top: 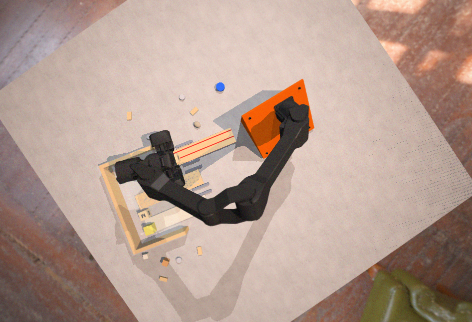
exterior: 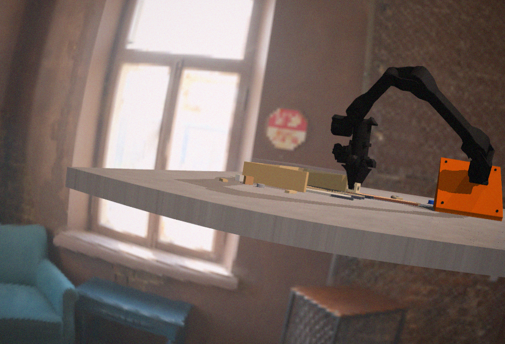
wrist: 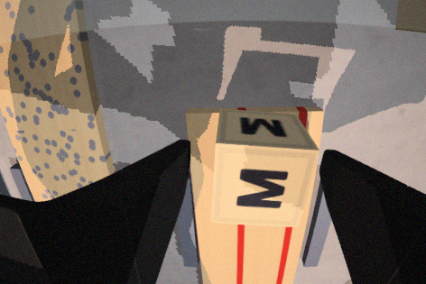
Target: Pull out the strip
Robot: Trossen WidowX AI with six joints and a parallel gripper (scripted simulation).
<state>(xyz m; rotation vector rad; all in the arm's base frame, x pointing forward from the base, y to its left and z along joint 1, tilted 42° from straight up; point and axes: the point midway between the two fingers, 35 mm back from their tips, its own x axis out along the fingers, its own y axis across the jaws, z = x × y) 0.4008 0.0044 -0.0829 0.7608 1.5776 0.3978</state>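
My gripper tip is now 80 mm to the right of the speckled strip, 80 mm short of it and 10 mm above it. From my gripper tip the other things lie so: blue disc: 270 mm behind, 140 mm to the right, 10 mm below.
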